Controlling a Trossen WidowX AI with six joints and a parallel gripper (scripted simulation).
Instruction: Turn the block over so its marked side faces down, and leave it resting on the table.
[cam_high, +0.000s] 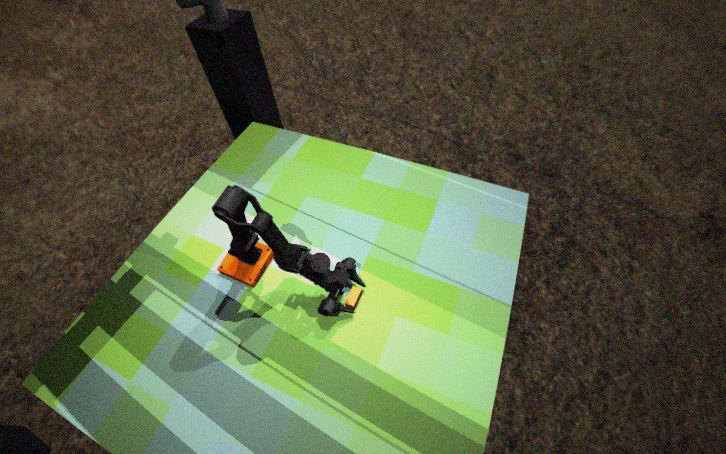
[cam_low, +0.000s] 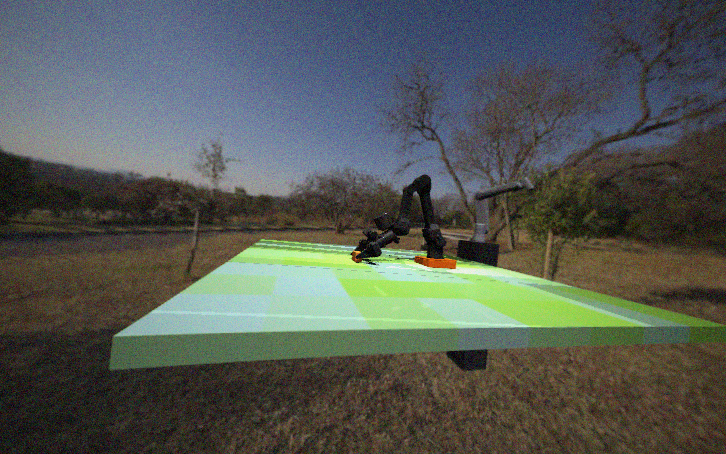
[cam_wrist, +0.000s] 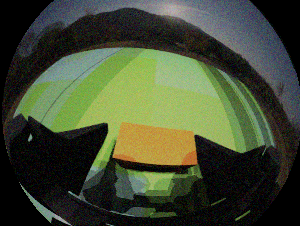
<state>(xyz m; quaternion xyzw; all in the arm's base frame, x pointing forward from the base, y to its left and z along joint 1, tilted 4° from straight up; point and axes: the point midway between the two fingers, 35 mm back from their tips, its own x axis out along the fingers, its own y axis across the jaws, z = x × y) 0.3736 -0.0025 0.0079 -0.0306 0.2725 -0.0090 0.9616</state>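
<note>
Now: the orange block 30 mm behind my gripper tip.
</note>
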